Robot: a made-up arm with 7 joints.
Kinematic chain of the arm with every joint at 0, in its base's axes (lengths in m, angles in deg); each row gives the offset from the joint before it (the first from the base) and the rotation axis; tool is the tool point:
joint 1: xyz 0 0 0 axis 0 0.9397 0.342
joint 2: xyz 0 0 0 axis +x
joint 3: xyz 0 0 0 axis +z
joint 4: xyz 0.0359 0 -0.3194 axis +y
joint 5: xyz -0.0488 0 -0.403 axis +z
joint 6: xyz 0 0 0 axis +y
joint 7: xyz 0 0 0 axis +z
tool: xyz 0 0 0
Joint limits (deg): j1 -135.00..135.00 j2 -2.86..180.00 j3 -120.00..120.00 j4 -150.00..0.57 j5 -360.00..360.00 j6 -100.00..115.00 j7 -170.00..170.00
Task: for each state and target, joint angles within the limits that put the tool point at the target. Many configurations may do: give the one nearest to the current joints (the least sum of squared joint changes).
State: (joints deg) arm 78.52 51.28 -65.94 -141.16 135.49 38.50 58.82
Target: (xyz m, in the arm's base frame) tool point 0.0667 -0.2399 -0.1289
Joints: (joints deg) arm 67.65 11.13 -77.33 -149.88 135.49 38.50 58.82
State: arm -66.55 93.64 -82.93 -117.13 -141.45 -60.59 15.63
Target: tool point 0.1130 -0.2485 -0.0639
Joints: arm -76.39 43.13 -79.55 -149.88 -141.45 -60.59 15.63
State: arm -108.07 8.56 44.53 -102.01 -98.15 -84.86 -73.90
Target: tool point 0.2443 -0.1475 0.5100
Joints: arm -113.86 -2.86 27.77 -86.97 -98.15 -84.86 -73.90
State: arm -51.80 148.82 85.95 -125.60 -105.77 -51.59 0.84
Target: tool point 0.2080 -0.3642 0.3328
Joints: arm -3.54 177.33 57.91 -99.24 -105.77 -51.59 0.84
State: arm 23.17 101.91 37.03 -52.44 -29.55 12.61 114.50
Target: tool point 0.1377 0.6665 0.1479
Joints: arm 27.99 87.25 56.73 -47.07 -29.55 12.61 114.50
